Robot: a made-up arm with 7 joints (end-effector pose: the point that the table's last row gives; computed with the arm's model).
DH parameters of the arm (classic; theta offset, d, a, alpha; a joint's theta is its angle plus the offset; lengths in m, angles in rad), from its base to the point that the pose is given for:
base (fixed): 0 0 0 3.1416
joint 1: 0 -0.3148 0 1.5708
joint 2: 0 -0.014 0 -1.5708
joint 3: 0 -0.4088 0 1.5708
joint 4: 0 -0.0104 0 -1.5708
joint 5: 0 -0.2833 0 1.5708
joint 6: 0 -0.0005 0 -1.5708
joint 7: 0 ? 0 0
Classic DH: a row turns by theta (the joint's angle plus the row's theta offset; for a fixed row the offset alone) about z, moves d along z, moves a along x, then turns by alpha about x.
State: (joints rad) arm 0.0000 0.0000 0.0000 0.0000 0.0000 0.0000 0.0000
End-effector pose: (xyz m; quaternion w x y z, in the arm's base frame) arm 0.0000 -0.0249 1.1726 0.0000 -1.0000 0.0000 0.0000
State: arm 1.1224 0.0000 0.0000 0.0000 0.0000 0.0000 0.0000
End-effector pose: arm -0.0224 -0.0108 1.1726 0.0000 -0.8466 0.5322 0.0000
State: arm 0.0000 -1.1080 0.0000 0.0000 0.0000 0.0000 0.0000
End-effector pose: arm -0.7676 -0.0249 0.6978 0.0000 -0.8504 0.0000 -0.5261
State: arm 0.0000 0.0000 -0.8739 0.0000 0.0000 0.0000 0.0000
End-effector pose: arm 0.0084 -0.0210 1.1726 0.0000 -0.9060 -0.4232 0.0000
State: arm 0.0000 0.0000 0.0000 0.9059 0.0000 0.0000 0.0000
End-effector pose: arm 0.3534 -0.0249 1.0006 0.0000 -0.8992 0.0000 0.4376
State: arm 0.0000 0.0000 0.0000 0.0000 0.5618 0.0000 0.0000
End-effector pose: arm -0.0003 -0.0248 1.1726 0.0000 -0.9608 0.2772 0.0000
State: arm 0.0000 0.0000 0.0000 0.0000 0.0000 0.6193 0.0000
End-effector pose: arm 0.0962 -0.0249 1.1418 0.0000 -0.9524 0.0000 0.3047
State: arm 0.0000 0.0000 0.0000 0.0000 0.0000 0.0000 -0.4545
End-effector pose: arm 0.0000 -0.0249 1.1726 0.0000 -0.9743 -0.2253 0.0000
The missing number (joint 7, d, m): -0.1657
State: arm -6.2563 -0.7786 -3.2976 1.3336 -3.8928 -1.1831 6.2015
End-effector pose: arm -0.5166 -0.1500 0.3452 0.1580 -0.1086 0.3709 0.9087
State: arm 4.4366 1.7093 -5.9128 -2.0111 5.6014 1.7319 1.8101
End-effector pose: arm -0.2897 0.3782 0.4890 0.5031 0.6416 0.0900 0.5720
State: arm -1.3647 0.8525 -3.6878 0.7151 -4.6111 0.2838 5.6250
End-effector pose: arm 0.1900 0.3501 1.0121 0.0664 0.3685 -0.9268 0.0297
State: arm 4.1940 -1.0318 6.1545 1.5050 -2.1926 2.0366 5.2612
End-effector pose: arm 0.0632 -0.3556 0.7361 0.7851 -0.6093 0.0955 -0.0560
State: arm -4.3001 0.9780 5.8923 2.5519 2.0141 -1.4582 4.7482
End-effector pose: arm 0.0924 -0.1776 0.3410 0.3767 -0.4393 -0.6844 0.4435
